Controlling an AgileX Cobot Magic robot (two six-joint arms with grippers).
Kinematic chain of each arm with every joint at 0, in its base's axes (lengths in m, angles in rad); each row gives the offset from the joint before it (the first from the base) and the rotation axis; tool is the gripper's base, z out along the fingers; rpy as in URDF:
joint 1: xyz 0 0 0.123 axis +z
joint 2: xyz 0 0 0 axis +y
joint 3: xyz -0.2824 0 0.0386 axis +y
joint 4: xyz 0.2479 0 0.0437 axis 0.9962 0 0.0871
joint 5: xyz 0 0 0 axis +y
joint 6: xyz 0.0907 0 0.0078 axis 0.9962 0 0.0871
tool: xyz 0 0 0 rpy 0 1.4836 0
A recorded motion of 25 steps. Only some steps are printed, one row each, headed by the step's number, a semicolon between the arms.
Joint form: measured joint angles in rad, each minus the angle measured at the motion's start. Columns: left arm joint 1, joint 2, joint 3, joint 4, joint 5, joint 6; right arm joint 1, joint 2, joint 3, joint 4, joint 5, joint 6.
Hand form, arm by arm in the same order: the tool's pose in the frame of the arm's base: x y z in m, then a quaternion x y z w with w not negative. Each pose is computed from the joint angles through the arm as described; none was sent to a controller.
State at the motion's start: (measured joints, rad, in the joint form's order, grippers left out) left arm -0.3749 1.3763 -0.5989 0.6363 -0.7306 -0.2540; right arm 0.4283 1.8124 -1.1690 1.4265 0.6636 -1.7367
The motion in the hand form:
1: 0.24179 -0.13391 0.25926 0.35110 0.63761 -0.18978 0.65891; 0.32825 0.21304 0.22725 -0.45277 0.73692 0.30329 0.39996
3: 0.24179 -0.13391 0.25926 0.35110 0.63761 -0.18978 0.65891; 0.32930 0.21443 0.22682 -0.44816 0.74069 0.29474 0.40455
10: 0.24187 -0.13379 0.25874 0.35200 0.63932 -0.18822 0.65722; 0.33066 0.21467 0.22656 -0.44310 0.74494 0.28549 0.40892
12: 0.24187 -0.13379 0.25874 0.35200 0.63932 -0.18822 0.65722; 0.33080 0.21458 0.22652 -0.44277 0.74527 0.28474 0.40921
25: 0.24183 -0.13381 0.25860 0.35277 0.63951 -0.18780 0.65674; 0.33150 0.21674 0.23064 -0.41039 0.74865 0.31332 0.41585
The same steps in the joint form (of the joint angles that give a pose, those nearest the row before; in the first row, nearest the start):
1: 0.0000 0.0000 0.0000 0.0000 -0.0007 0.0000; 0.0068 0.0057 -0.0003 0.0019 -0.0111 -0.0019
3: 0.0000 0.0000 0.0000 0.0000 -0.0007 0.0000; 0.0141 0.0068 -0.0011 0.0094 -0.0398 -0.0038
10: 0.0000 0.0000 0.0000 0.0018 0.0050 0.0000; 0.0184 0.0068 -0.0015 0.0137 -0.0676 -0.0038
12: 0.0000 0.0000 0.0000 0.0018 0.0050 0.0000; 0.0184 0.0068 -0.0015 0.0138 -0.0694 -0.0039
25: 0.0000 0.0000 0.0000 0.0034 0.0062 0.0000; 0.0184 0.0068 -0.0015 0.0998 -0.0527 -0.0039

